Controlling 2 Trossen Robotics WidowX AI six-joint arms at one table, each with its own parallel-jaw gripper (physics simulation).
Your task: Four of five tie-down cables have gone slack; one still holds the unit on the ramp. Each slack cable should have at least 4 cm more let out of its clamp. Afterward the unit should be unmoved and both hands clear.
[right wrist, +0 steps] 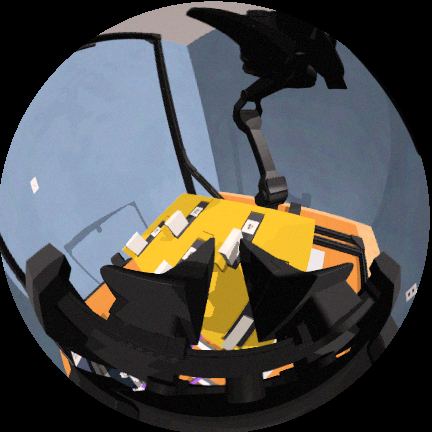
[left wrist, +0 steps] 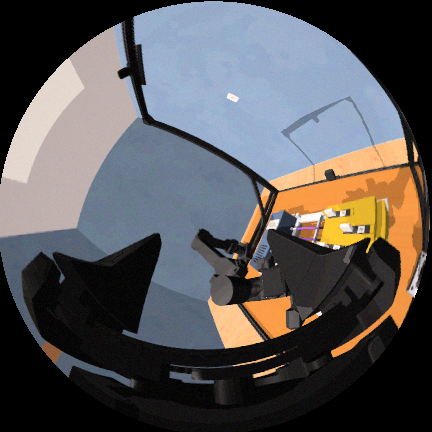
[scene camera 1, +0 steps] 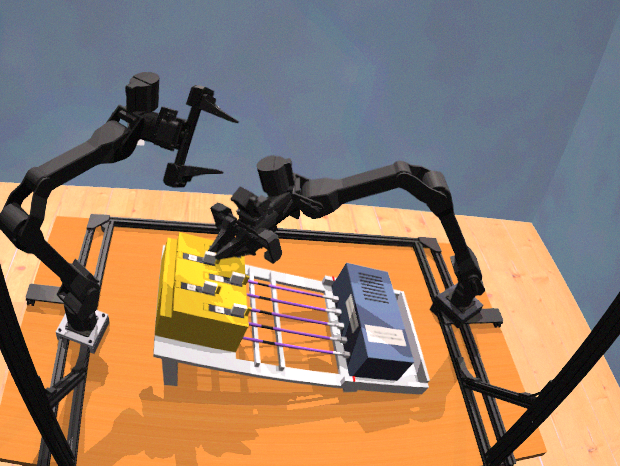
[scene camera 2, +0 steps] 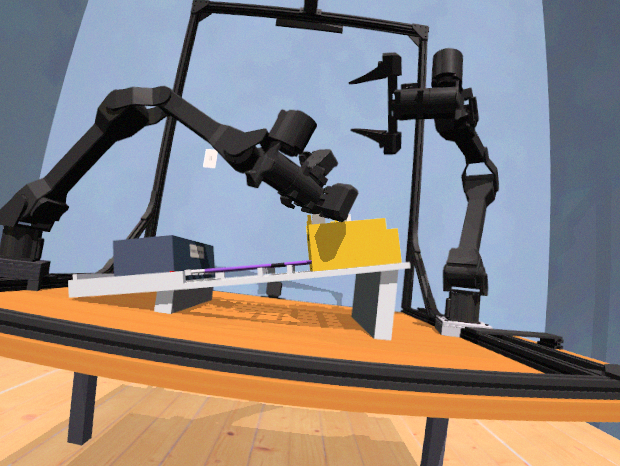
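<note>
The blue unit (scene camera 1: pixel 378 313) (scene camera 2: pixel 142 256) sits at the low end of the white ramp (scene camera 1: pixel 300 376) (scene camera 2: pixel 125 286). Several purple cables (scene camera 1: pixel 295 303) (scene camera 2: pixel 240 267) run from it to the yellow clamp block (scene camera 1: pixel 200 328) (scene camera 2: pixel 360 245) (right wrist: pixel 290 230) and look nearly straight. White clamp levers (scene camera 1: pixel 239 279) (right wrist: pixel 176 223) stand on the block. My right gripper (scene camera 1: pixel 215 254) (right wrist: pixel 226 242) is shut on the white lever of clamp 4 (right wrist: pixel 231 249); its fingertips are hidden in scene camera 2. My left gripper (scene camera 1: pixel 229 146) (scene camera 2: pixel 350 106) is wide open and empty, high above and away from the block.
A black frame (scene camera 1: pixel 350 237) (scene camera 2: pixel 300 356) borders the orange table (scene camera 1: pixel 300 430) (scene camera 2: pixel 280 333). My right arm reaches over the ramp's far side in scene camera 1. Another white lever (right wrist: pixel 237 332) lies low below my right fingers in the right wrist view.
</note>
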